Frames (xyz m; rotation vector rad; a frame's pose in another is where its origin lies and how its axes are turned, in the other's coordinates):
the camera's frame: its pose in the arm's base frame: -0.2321 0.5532 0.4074 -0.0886 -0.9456 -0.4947
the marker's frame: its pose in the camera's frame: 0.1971 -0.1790 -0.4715 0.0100 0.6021 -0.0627
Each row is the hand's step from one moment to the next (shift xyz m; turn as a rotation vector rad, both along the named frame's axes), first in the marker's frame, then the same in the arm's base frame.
Working: the marker's frame: its pose in the arm's base frame: 0.1397 0.1879 0.2606 0.0972 -0.3614 -0.5330

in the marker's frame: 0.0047 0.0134 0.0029 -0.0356 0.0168 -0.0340
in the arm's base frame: 0.0091 0.0091 0.0066 -0.0081 0.0326 -0.0397
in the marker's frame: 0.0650 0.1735 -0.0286 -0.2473 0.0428 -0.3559
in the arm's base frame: 0.1455 0.1155 0.0254 -0.0487 0.1627 -0.4010
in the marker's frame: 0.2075 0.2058 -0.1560 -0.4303 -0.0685 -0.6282
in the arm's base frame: 0.3210 0.0698 -0.0431 -0.1500 0.1604 -0.7323
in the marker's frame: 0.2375 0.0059 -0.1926 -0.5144 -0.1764 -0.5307
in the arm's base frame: 0.2624 -0.1173 -0.1045 -0.3042 0.1112 -0.6874
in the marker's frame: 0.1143 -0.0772 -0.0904 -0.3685 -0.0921 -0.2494
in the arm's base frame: 0.0871 -0.1251 -0.0629 -0.2488 0.1094 -0.3642
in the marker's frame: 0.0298 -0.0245 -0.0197 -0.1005 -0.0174 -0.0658
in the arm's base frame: 0.0192 -0.0364 -0.0136 -0.0649 0.0365 -0.0958
